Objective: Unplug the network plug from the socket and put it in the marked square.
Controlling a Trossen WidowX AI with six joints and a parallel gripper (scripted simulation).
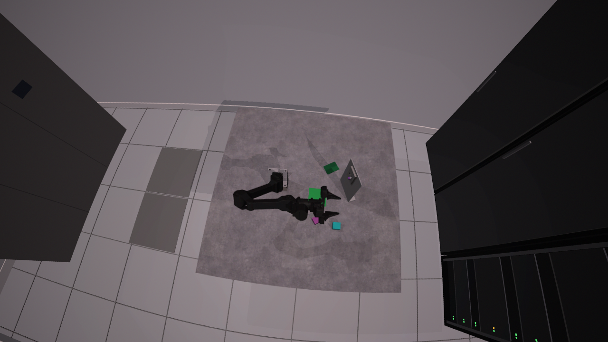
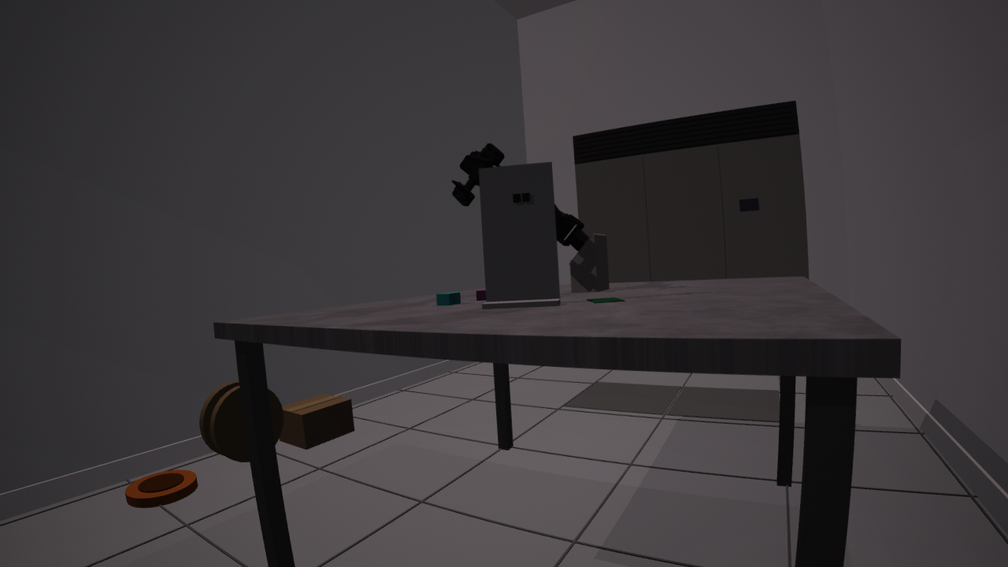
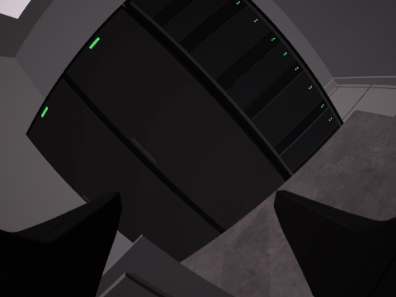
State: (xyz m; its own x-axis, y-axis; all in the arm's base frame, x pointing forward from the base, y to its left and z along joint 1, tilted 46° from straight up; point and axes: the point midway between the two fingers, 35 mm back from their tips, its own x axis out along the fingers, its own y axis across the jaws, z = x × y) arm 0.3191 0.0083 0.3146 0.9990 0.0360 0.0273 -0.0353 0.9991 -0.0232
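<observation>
Now: the network plug 90 mm ahead of my gripper tip, 210 mm to the left of it and 120 mm below it. Also, from my gripper tip: teal cube 40 mm ahead, 40 mm to the right, 350 mm below; grey upright panel 100 mm ahead, 220 mm to the left, 210 mm below; magenta cube 90 mm behind, 10 mm to the right, 350 mm below.
</observation>
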